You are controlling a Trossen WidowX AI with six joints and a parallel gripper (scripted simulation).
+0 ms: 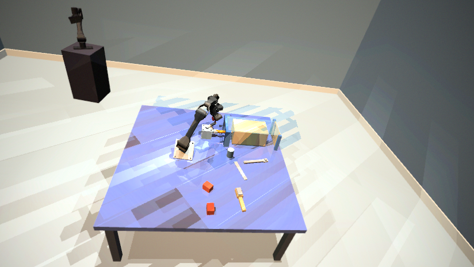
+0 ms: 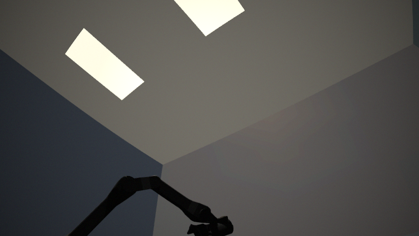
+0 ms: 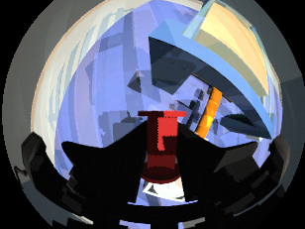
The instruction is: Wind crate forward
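Right now the winch handle is 3 cm behind my gripper tip, 4 cm to the right of it and 3 cm below it. Round my gripper tip: red piece: 1 cm behind, 1 cm to the right; then blue steel frame: 9 cm ahead, 7 cm to the right, 3 cm below; then grey winch: 8 cm behind, 10 cm to the right, 10 cm below.
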